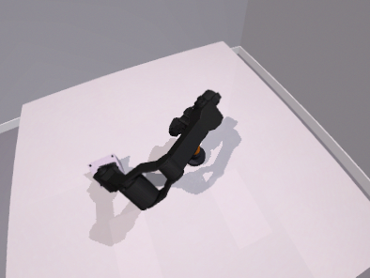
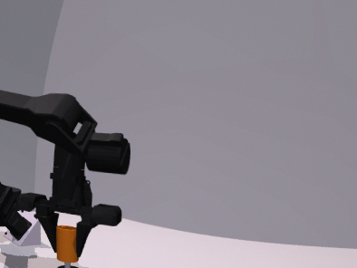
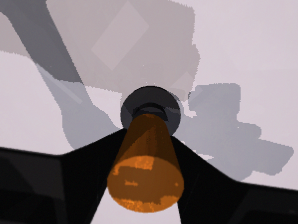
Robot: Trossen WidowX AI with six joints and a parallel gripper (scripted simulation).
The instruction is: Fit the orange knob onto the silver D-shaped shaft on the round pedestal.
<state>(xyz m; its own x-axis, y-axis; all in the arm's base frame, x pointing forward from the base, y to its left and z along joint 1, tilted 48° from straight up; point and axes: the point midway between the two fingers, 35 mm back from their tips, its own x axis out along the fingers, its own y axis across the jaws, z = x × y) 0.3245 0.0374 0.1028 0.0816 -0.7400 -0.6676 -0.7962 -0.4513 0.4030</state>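
Right now the orange knob is 30 mm above my gripper tip. The rest, counted from my gripper tip: round pedestal: 40 mm below.
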